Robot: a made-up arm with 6 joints.
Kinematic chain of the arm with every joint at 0, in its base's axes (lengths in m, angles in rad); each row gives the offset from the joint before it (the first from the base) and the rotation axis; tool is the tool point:
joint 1: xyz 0 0 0.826 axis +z
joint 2: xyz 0.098 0 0 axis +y
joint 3: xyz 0 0 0.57 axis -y
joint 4: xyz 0 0 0.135 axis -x
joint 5: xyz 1.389 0 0 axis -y
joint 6: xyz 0.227 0 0 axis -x
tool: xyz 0 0 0
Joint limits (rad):
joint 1: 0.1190..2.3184
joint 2: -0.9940..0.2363
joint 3: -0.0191..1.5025
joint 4: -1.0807..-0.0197
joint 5: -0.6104..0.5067
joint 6: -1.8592..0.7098
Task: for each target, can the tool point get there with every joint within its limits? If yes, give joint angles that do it. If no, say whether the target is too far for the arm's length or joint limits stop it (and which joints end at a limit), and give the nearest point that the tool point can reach.
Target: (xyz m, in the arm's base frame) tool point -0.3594 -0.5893 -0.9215
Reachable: no: joint limits stop it (at a limit: joint 1, joint 2, joint 3, joint 5) | nearest point -1.2198 1.2660 0.9913 | short by 2.800 m
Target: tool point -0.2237 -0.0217 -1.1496
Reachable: no: joint limits stop it (at a limit: joint 1, joint 2, joint 3, joint 5) | nearest point -1.2009 1.2821 0.9873 | short by 2.687 m
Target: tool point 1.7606 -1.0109 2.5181
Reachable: no: too far | nearest point 1.1385 -1.0851 2.2119 | short by 0.697 m
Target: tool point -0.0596 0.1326 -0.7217
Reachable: no: joint limits stop it (at a limit: joint 2, joint 3, joint 4, joint 5) | nearest point -0.7201 1.6022 0.9870 | short by 2.349 m
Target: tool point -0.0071 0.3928 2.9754
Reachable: yes | joints 1.4686 -0.0371 1.2781 -0.8847 -0.2717 -0.8035
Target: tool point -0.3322 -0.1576 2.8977
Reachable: yes | joints 0.3271 -0.6362 0.9044 -0.8387 0.2545 0.0129
